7 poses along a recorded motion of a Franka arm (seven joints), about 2.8 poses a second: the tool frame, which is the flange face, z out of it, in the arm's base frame.
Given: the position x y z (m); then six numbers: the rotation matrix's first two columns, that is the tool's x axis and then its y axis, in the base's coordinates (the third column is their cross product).
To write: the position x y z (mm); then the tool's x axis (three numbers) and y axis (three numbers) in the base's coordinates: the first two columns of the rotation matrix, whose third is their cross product. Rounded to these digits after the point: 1 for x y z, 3 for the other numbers.
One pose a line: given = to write
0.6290 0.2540 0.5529 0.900 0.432 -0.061 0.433 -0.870 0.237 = 629.0 254.0 552.9 0.900 0.432 -0.061 0.433 -0.870 0.237
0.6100 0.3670 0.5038 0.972 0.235 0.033 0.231 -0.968 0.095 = 610.0 367.0 503.8 0.972 0.235 0.033 0.231 -0.968 0.095
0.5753 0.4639 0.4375 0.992 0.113 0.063 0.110 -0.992 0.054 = 575.3 463.9 437.5 0.992 0.113 0.063 0.110 -0.992 0.054
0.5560 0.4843 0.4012 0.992 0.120 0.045 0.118 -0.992 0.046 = 556.0 484.3 401.2 0.992 0.120 0.045 0.118 -0.992 0.046
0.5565 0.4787 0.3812 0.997 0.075 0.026 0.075 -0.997 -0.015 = 556.5 478.7 381.2 0.997 0.075 0.026 0.075 -0.997 -0.015
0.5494 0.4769 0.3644 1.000 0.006 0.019 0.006 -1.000 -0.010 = 549.4 476.9 364.4 1.000 0.006 0.019 0.006 -1.000 -0.010
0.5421 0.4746 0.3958 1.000 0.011 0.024 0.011 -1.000 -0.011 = 542.1 474.6 395.8 1.000 0.011 0.024 0.011 -1.000 -0.011
